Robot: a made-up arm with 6 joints.
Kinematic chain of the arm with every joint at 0, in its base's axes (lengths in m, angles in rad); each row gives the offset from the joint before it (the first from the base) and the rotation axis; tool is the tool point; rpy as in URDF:
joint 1: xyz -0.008 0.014 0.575 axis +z
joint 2: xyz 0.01 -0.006 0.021 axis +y
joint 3: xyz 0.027 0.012 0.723 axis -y
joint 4: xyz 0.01 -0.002 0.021 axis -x
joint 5: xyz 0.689 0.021 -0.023 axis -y
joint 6: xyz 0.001 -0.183 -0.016 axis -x
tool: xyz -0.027 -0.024 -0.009 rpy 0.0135 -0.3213 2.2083
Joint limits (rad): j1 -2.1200..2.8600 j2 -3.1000..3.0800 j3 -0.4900..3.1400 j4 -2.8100..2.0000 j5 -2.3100..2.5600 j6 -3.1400..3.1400
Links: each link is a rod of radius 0.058 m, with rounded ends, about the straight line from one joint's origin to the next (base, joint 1, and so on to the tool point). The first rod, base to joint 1, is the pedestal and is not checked.
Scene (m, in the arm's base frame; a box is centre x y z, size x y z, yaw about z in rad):
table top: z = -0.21
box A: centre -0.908 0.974 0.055 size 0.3 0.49 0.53 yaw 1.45
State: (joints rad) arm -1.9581 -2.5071 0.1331 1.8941 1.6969 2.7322
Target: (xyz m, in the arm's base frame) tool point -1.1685 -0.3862 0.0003
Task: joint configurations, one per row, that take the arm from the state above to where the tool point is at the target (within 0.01 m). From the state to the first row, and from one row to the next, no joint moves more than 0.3 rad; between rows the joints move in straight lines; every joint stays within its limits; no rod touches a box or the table.
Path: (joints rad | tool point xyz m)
1: -1.6963 -2.2847 0.3497 1.8173 1.6232 2.6467 | 0.1400 1.2530 0.3297
2: -1.4346 -2.0624 0.5664 1.7404 1.5495 2.5611 | -0.2078 1.3291 0.4673
3: -1.1728 -1.8400 0.7830 1.6636 1.4757 2.4756 | -0.5708 1.2744 0.6214
4: -0.9111 -1.6177 0.9997 1.5868 1.4020 2.3901 | -0.8955 1.0913 0.7841
5: -0.6493 -1.3953 1.2163 1.5099 1.3283 2.3046 | -1.1340 0.8040 0.9481
6: -0.4105 -1.4871 1.3835 1.5458 1.3595 2.3737 | -1.3245 0.5360 0.7026
7: -0.1717 -1.5788 1.5506 1.5817 1.3906 2.4428 | -1.3978 0.2126 0.4547
8: 0.0671 -1.6706 1.7178 1.6175 1.4218 2.5119 | -1.3417 -0.1127 0.2165
9: 0.3060 -1.7624 1.8849 1.6534 1.4529 2.5811 | -1.1685 -0.3862 0.0003

